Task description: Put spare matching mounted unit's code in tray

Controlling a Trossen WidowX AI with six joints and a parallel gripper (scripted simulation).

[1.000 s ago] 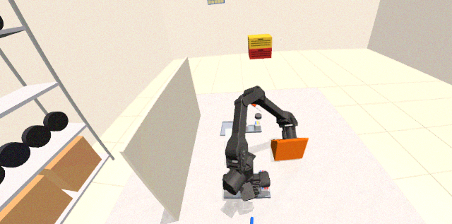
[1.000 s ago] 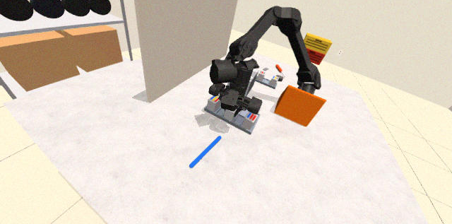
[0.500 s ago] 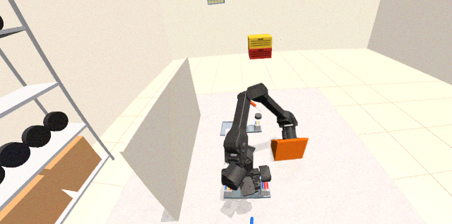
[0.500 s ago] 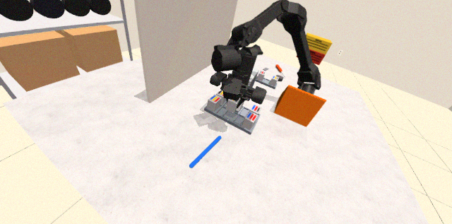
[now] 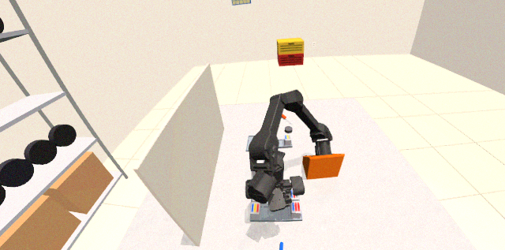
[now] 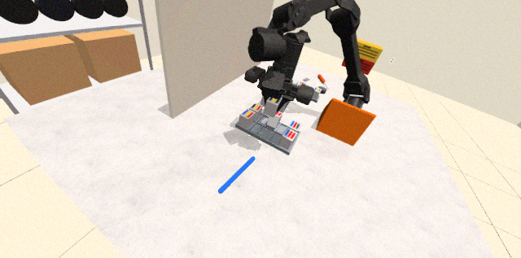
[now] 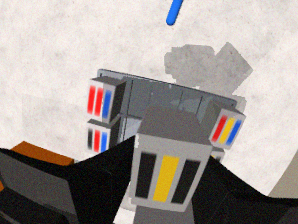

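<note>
The flat grey tray lies 8 cm ahead of my gripper tip, 42 cm to the right of it and 11 cm below it. From my gripper tip the other things lie so: mounted unit: 4 cm ahead, 22 cm to the right, 6 cm below; then blue marker pen: 17 cm to the left, 11 cm below; then tall dark panel: 29 cm ahead, 23 cm to the right, 11 cm above.
</note>
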